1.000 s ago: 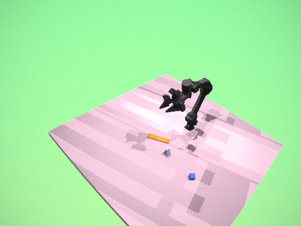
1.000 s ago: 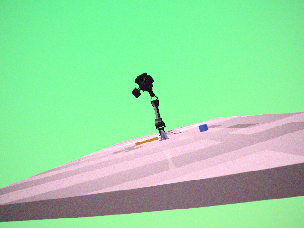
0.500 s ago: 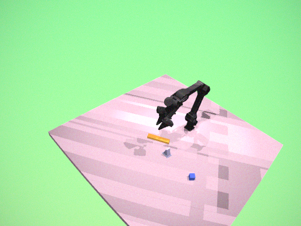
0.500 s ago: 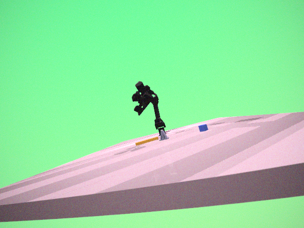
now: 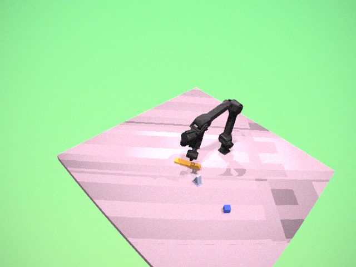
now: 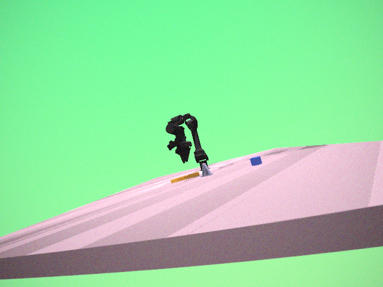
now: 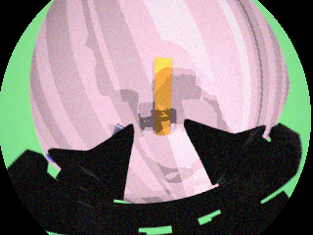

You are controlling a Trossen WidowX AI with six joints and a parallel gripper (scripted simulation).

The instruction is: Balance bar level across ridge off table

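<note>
My gripper tip is now 20 mm to the left of the orange bar and 80 mm above it. From my gripper tip the other things lie so: small blue cube 80 mm ahead, 340 mm to the left, 70 mm below.
</note>
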